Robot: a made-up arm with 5 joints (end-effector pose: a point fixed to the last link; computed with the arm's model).
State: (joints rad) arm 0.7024 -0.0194 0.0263 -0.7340 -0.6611
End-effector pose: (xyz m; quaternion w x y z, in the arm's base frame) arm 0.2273 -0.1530 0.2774 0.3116 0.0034 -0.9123 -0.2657
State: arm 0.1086 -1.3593 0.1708 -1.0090 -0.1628
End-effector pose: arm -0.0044 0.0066 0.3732 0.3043 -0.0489 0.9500 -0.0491
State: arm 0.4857 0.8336 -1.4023 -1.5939 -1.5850
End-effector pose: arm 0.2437 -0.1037 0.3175 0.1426 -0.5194 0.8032 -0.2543
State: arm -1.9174 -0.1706 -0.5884 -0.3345 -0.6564
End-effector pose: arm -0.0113 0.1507 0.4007 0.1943 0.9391 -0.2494 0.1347
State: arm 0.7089 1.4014 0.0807 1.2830 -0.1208
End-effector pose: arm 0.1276 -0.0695 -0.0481 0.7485 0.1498 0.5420 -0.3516
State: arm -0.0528 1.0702 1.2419 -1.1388 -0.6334
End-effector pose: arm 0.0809 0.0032 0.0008 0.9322 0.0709 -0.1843 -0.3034
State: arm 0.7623 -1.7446 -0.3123 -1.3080 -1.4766
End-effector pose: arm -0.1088 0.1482 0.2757 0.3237 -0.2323 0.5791 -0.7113
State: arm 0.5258 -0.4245 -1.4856 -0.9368 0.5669
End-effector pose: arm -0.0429 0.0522 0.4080 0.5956 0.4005 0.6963 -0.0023
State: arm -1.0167 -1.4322 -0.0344 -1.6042 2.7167
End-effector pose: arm -0.0169 -0.0967 0.3430 0.1828 -0.5378 -0.4961 -0.6567
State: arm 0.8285 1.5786 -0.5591 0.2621 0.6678
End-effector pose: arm 0.1994 -0.1669 -0.0667 0.9841 -0.0954 -0.1080 -0.1034
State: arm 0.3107 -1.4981 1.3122 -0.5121 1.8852
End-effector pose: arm 0.1471 -0.0316 0.2351 0.3055 -0.7966 -0.4323 0.2921
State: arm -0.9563 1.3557 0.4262 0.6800 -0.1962
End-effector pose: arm 0.0819 0.0552 -0.0534 0.8459 -0.2435 0.3555 0.3143
